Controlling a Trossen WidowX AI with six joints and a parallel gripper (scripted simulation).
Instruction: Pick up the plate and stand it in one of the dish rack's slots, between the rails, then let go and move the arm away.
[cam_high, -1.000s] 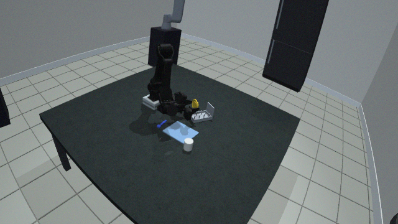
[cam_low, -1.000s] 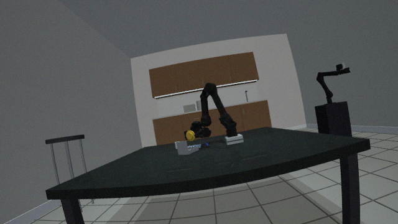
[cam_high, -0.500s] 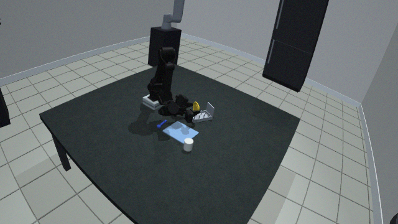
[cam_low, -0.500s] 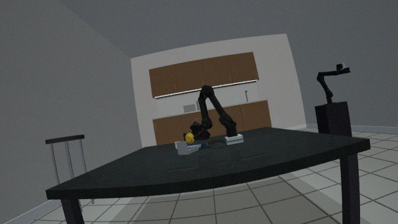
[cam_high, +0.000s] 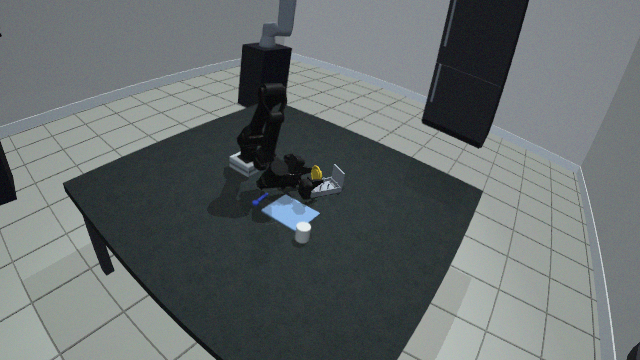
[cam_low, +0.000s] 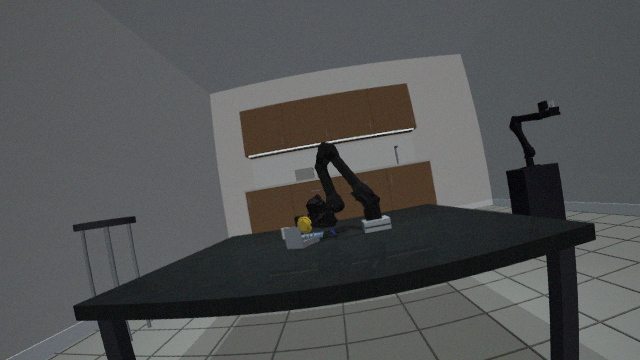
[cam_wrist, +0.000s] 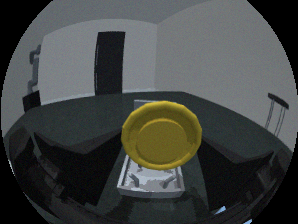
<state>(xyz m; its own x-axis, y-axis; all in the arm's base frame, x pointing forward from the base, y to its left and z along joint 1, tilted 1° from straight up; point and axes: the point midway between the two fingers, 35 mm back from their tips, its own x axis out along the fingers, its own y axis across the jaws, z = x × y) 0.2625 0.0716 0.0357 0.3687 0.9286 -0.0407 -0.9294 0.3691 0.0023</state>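
Now: gripper tip 50 mm above the dish rack and 30 mm to the right of it. The rest, counted from my gripper tip: light blue mat: 160 mm to the right, 70 mm below, 30 mm ahead; yellow plate: 10 mm to the right; blue spoon: 210 mm to the right, 80 mm behind, 70 mm below.
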